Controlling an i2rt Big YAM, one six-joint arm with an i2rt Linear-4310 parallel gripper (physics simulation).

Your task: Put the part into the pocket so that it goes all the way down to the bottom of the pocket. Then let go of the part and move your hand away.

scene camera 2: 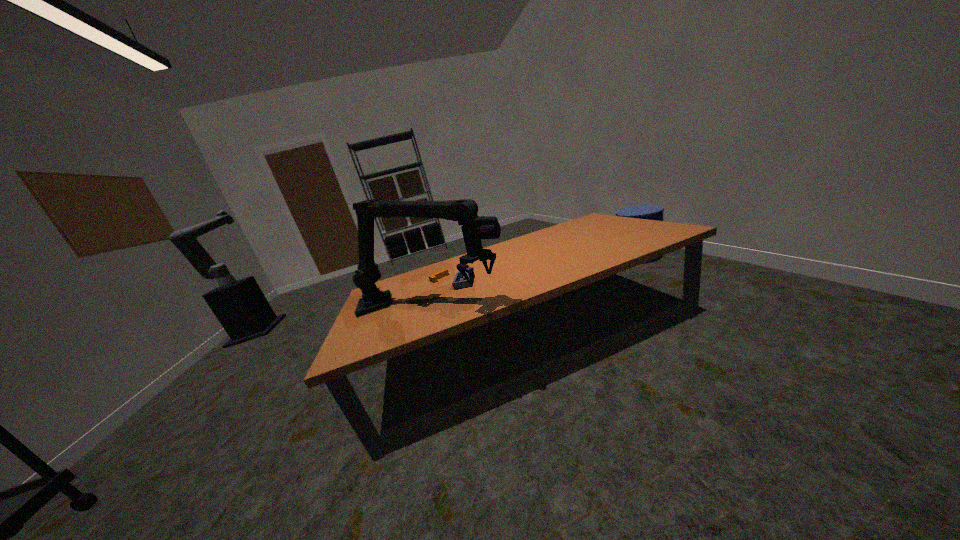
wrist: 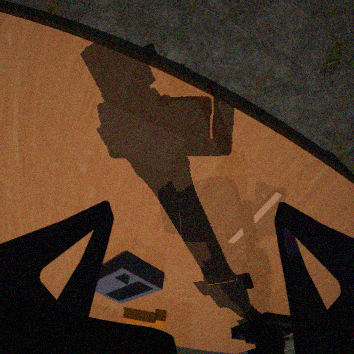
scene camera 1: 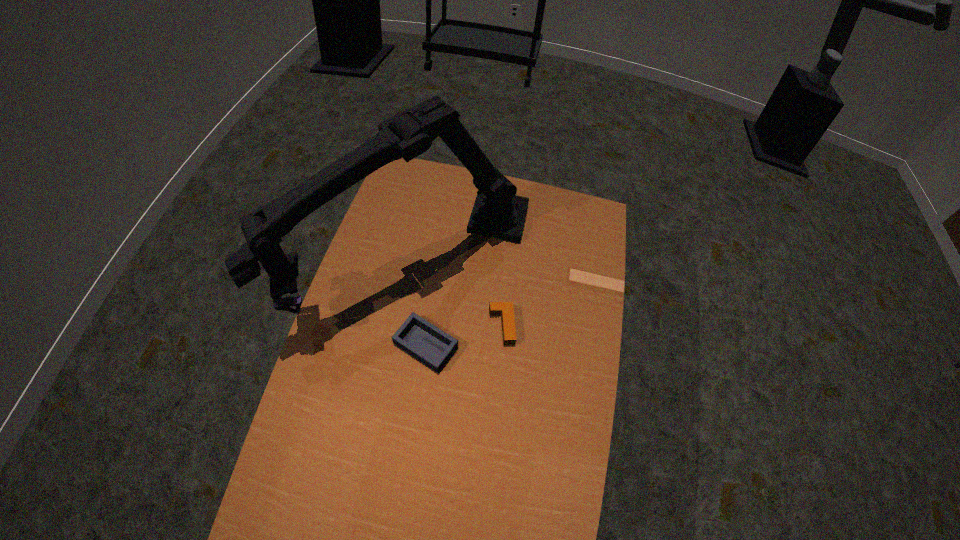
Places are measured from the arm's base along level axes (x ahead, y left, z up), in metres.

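Where they show: gripper, between the fingertips: (scene camera 2: pixel 480 279) (wrist: pixel 191 210) (scene camera 1: pixel 295 295); arm's base, origin of its link: (scene camera 2: pixel 373 300) (wrist: pixel 267 332) (scene camera 1: pixel 498 212).
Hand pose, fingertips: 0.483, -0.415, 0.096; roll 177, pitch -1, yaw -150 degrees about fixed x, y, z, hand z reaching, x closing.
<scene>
Each offset is from my fingertips to the top centre of the thing, as dx, dy, dz. Level surfaces: height alone.
The part, an orange L-shaped block @(-0.130, +0.503, -0.094) (scene camera 1: pixel 508 325) (scene camera 2: pixel 438 275) (wrist: pixel 140 314), lies flat on the table @(dz -0.125) (scene camera 1: pixel 429 456) (scene camera 2: pixel 604 245), right of the pocket in scene camera 1. The pocket is a grey-blue rectangular tray with raised walls @(-0.024, +0.328, -0.088) (scene camera 1: pixel 448 354) (scene camera 2: pixel 461 285) (wrist: pixel 145 263); its floor shows bare in scene camera 1. My gripper (scene camera 1: pixel 288 303) (scene camera 2: pixel 476 270) (wrist: pixel 191 210) is open and empty. It hangs above the table's left edge in scene camera 1, pointing down, apart from part and pocket. In the wrist view both lie low, left of centre, and the left finger partly covers the pocket.
The arm's base (scene camera 1: pixel 498 216) (scene camera 2: pixel 373 302) stands at the table's far end in scene camera 1. The arm's shadow falls across the table beside the pocket. A pale strip (scene camera 1: pixel 596 280) lies near the right edge. Another arm on a pedestal (scene camera 1: pixel 798 117) (scene camera 2: pixel 239 308) stands off the table.
</scene>
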